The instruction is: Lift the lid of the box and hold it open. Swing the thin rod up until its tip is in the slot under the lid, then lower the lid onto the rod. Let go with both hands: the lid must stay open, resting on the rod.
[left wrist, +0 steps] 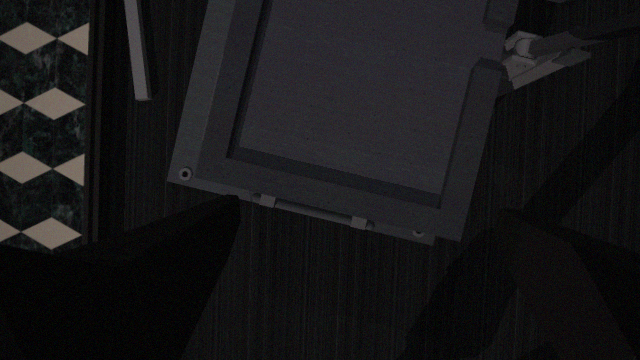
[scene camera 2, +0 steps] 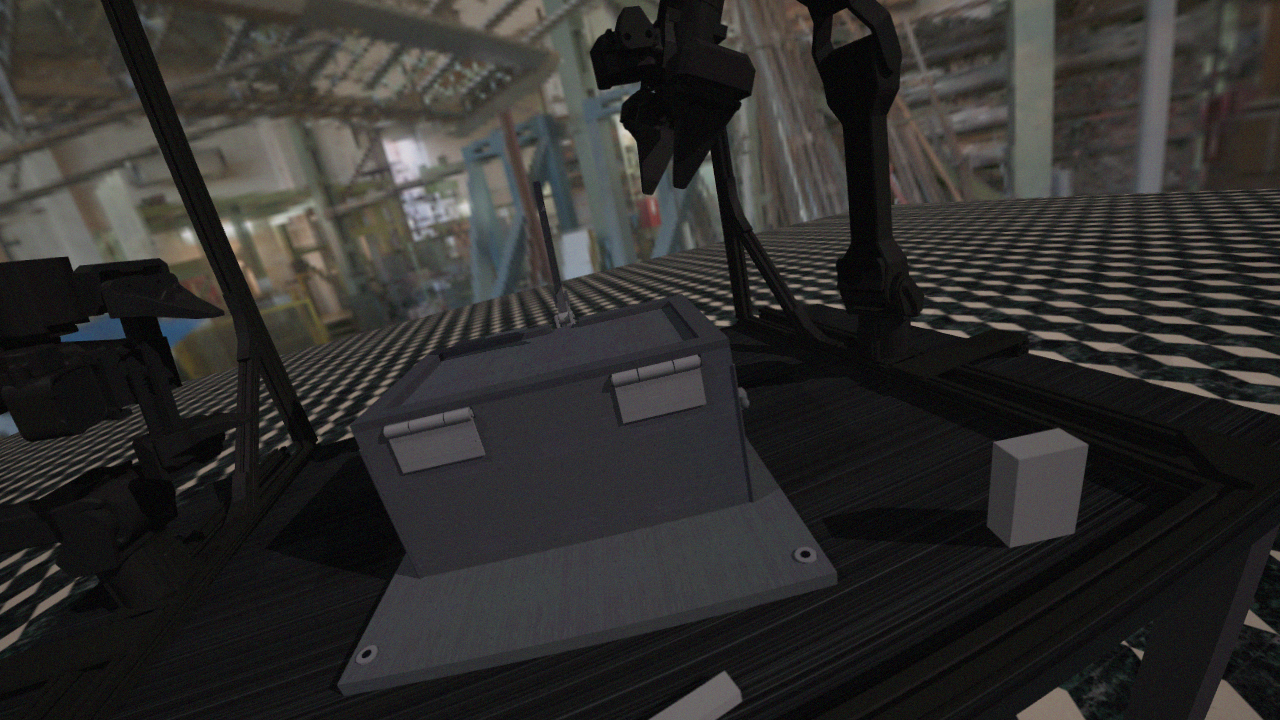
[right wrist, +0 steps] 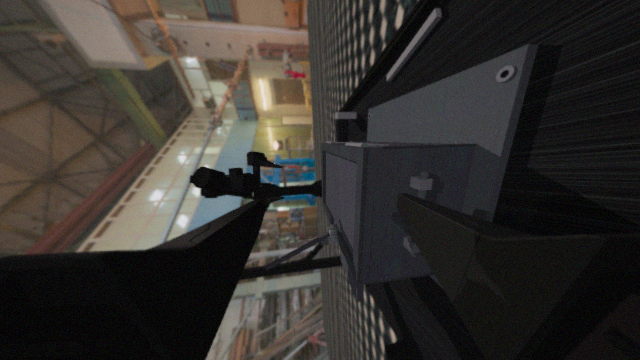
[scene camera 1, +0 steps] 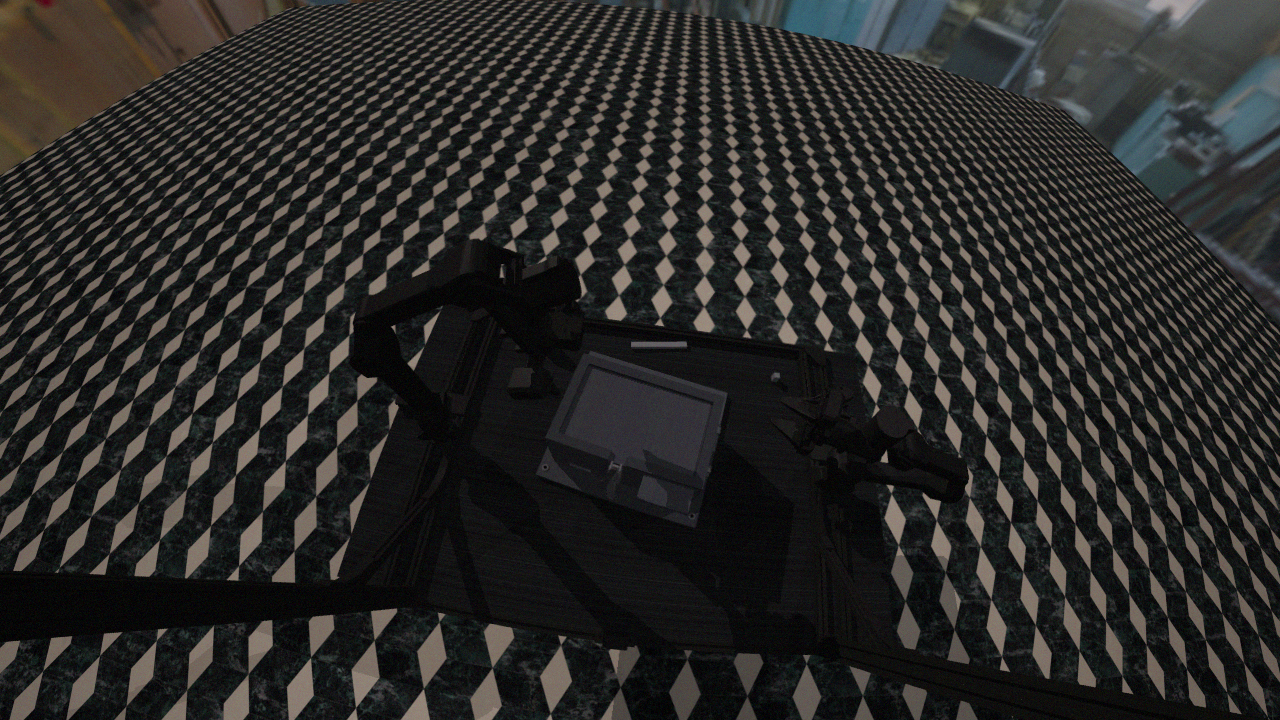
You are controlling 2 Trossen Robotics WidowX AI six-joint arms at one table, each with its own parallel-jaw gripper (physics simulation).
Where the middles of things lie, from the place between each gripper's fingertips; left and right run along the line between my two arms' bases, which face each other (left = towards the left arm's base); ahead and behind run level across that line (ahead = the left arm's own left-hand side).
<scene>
Now: right hand 5 cm past the lid [scene camera 2: 523, 367], 26 cm to the right of it and 8 cm above it. Round my right hand: thin rod [scene camera 2: 564, 318]: 17 cm behind, 29 cm to the left, 2 cm above.
I see my left gripper 16 cm past the thin rod, 10 cm to the left of it and 4 cm above it. Also, from my left hand: lid 4 cm behind, 14 cm to the right, 14 cm below.
</scene>
